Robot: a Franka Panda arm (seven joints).
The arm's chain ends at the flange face. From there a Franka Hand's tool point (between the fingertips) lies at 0.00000 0.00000 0.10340 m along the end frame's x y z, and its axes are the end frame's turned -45 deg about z.
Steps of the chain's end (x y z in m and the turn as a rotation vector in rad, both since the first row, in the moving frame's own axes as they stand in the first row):
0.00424, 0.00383, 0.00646, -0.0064, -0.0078, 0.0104
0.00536, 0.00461, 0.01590, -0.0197, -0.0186, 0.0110
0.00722, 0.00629, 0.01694, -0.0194, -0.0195, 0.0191
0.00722, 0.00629, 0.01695, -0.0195, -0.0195, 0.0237
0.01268, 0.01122, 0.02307, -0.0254, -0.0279, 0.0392
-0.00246, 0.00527, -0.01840, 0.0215, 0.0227, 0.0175
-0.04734, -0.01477, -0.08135, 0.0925, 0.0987, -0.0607
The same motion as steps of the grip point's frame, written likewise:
-0.00075, 0.00560, 0.00645, 0.0010, -0.0100, 0.0104
-0.00227, 0.00711, 0.01586, -0.0008, -0.0271, 0.0110
-0.00219, 0.00952, 0.01690, 0.0001, -0.0275, 0.0191
-0.00219, 0.00952, 0.01691, 0.0000, -0.0276, 0.0237
-0.00286, 0.01664, 0.02300, 0.0018, -0.0377, 0.0392
-0.00224, 0.00210, -0.01845, -0.0008, 0.0313, 0.0175
-0.00909, -0.04389, -0.08229, -0.0044, 0.1352, -0.0607

